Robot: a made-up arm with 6 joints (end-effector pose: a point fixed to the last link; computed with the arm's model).
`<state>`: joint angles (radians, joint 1 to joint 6).
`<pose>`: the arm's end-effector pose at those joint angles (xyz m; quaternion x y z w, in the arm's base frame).
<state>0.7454 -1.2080 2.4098 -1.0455 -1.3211 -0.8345</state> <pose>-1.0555 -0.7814 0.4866 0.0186 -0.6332 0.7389 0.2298</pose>
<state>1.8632 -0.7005 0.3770 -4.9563 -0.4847 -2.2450</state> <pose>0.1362 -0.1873 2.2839 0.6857 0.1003 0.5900 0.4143</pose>
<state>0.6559 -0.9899 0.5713 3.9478 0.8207 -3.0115</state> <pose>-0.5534 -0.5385 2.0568 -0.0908 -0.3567 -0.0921 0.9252</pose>
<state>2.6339 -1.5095 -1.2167 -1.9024 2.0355 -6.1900</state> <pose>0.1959 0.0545 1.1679 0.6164 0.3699 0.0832 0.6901</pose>
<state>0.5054 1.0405 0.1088 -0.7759 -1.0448 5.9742</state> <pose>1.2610 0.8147 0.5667 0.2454 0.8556 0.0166 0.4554</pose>
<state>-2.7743 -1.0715 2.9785 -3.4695 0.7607 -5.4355</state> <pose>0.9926 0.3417 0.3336 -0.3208 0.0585 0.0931 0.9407</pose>
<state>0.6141 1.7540 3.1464 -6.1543 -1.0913 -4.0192</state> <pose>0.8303 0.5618 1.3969 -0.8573 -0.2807 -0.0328 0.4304</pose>
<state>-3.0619 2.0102 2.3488 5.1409 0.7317 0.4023</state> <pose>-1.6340 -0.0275 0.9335 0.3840 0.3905 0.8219 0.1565</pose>
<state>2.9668 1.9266 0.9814 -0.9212 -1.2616 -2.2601</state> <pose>-1.5390 0.1416 -0.1452 -0.3547 0.5855 -0.2845 0.6711</pose>
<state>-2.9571 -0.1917 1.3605 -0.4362 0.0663 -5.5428</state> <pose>0.2928 0.0595 2.4859 0.7175 -0.0292 0.6938 0.0555</pose>
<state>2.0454 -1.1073 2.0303 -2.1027 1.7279 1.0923</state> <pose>0.7570 -1.1587 0.9171 -0.8814 -0.3532 -0.1813 0.2558</pose>
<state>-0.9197 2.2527 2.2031 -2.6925 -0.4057 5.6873</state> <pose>1.0649 -1.3498 0.4494 0.9228 -0.3469 0.1677 0.0001</pose>
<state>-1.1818 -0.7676 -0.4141 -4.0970 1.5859 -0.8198</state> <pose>0.1945 -0.1108 1.7491 -0.5457 0.1936 0.2226 0.7843</pose>
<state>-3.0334 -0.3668 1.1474 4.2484 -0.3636 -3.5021</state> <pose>0.4284 -0.0075 2.4438 0.7441 -0.3040 0.5811 0.1270</pose>
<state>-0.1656 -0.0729 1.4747 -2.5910 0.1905 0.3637</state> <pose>-0.1565 0.0092 2.4969 0.6767 -0.3707 0.5291 0.3530</pose>
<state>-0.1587 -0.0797 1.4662 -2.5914 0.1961 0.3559</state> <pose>-0.1601 0.0082 2.4967 0.6817 -0.3661 0.5291 0.3482</pose>
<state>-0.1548 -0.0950 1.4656 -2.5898 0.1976 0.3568</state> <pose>-0.1864 0.0115 2.4922 0.6782 -0.3676 0.5341 0.3459</pose>
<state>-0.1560 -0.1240 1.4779 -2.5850 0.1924 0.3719</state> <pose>-0.2491 0.0219 2.4794 0.6606 -0.3788 0.5471 0.3475</pose>
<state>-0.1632 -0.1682 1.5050 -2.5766 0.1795 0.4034</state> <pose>-0.3515 0.0415 2.4527 0.6263 -0.4014 0.5677 0.3527</pose>
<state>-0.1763 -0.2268 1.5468 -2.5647 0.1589 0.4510</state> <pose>-0.4890 0.0723 2.4049 0.5738 -0.4352 0.5934 0.3594</pose>
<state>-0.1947 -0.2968 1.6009 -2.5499 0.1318 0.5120</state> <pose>-0.6488 0.1153 2.3295 0.5045 -0.4780 0.6198 0.3646</pose>
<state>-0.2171 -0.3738 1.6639 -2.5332 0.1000 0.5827</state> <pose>-0.8142 0.1697 2.2242 0.4216 -0.5262 0.6421 0.3649</pose>
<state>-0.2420 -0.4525 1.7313 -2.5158 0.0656 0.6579</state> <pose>-0.9673 0.2321 2.0937 0.3310 -0.5750 0.6570 0.3581</pose>
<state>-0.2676 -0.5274 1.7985 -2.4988 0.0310 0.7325</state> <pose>-1.0945 0.2968 1.9490 0.2401 -0.6199 0.6632 0.3439</pose>
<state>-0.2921 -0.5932 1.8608 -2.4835 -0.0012 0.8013</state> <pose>-1.1887 0.3576 1.8061 0.1567 -0.6574 0.6618 0.3244</pose>
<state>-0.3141 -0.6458 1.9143 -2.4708 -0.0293 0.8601</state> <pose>-1.2502 0.4094 1.6809 0.0865 -0.6861 0.6555 0.3035</pose>
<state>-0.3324 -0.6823 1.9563 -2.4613 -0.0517 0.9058</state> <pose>-1.2846 0.4493 1.5857 0.0334 -0.7058 0.6475 0.2855</pose>
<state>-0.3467 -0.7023 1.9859 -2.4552 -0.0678 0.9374</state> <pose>-1.2992 0.4771 1.5258 -0.0021 -0.7180 0.6401 0.2734</pose>
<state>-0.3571 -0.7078 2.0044 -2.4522 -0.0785 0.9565</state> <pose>-1.3009 0.4943 1.4986 -0.0222 -0.7244 0.6347 0.2680</pose>
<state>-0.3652 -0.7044 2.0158 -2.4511 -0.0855 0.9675</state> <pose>-1.2957 0.5053 1.4919 -0.0329 -0.7276 0.6309 0.2673</pose>
